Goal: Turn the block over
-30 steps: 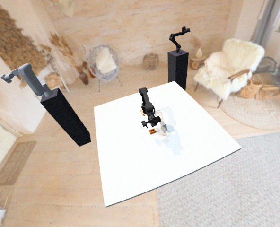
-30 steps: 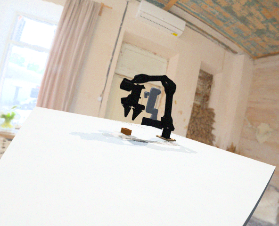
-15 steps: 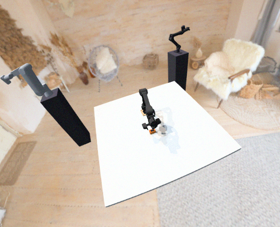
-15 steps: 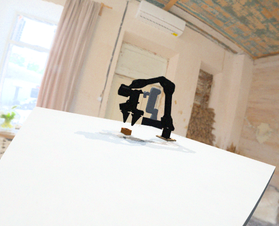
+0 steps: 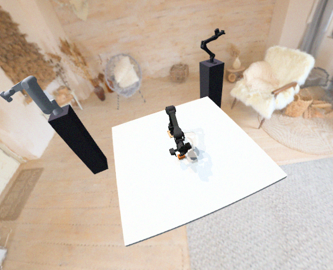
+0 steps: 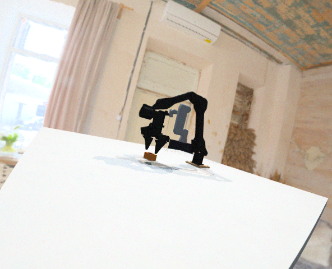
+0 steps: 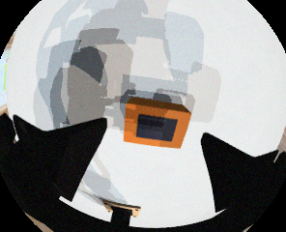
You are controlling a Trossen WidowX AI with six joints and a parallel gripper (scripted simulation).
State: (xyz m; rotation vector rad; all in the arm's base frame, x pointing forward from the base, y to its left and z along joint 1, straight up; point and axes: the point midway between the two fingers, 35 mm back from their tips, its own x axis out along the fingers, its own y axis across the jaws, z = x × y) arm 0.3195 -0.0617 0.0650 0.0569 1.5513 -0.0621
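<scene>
Right now the orange block is 2 cm below my gripper tip.
</scene>
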